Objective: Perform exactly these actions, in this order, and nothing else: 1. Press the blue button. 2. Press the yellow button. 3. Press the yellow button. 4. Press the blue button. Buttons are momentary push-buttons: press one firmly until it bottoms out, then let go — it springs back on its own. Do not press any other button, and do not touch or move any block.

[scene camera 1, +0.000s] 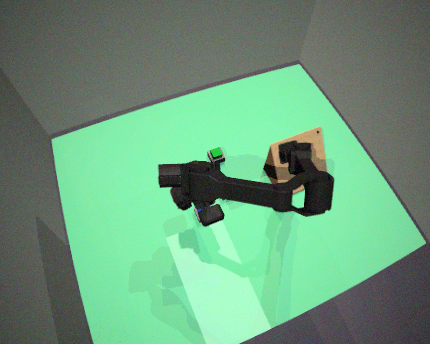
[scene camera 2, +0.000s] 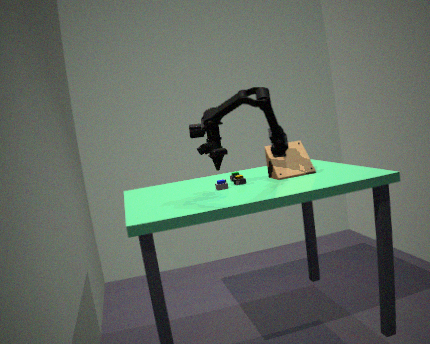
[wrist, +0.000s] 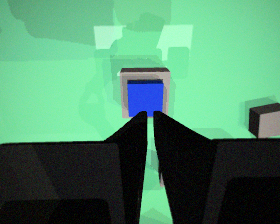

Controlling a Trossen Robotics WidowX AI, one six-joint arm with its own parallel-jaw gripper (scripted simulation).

Observation:
My gripper is shut, holding nothing. I also see a blue button.
My gripper is seen too in the wrist view.

